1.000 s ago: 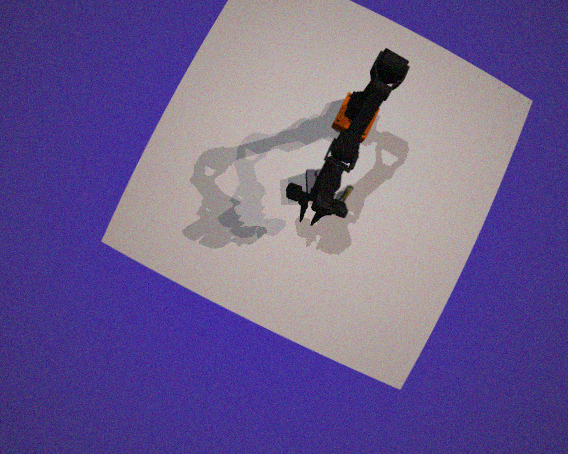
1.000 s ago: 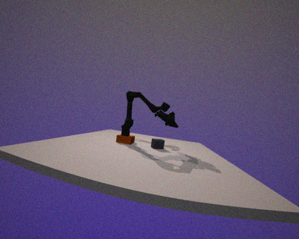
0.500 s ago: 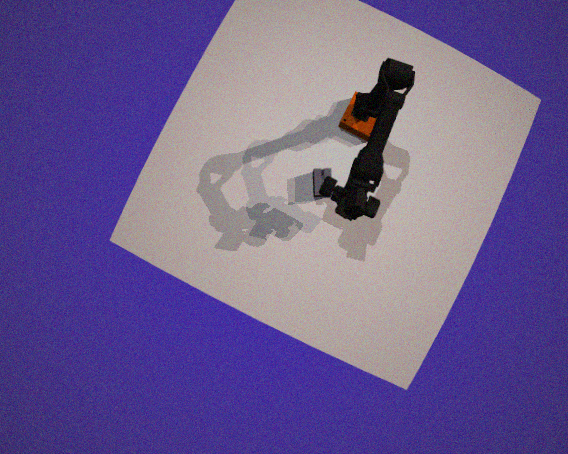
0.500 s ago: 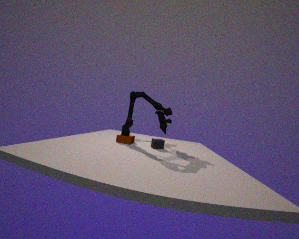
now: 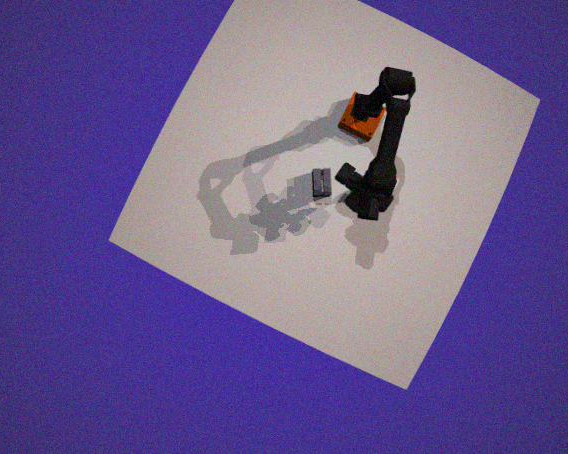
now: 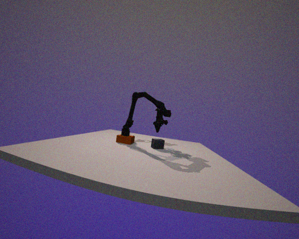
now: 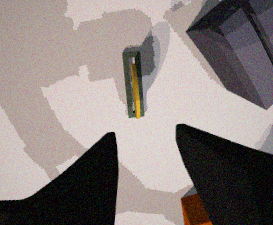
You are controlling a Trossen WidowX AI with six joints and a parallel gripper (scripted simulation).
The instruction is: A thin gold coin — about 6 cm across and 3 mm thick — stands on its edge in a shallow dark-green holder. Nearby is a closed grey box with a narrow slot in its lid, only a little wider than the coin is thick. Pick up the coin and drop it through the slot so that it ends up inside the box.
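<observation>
My gripper tip is 9 cm above the gold coin.
</observation>
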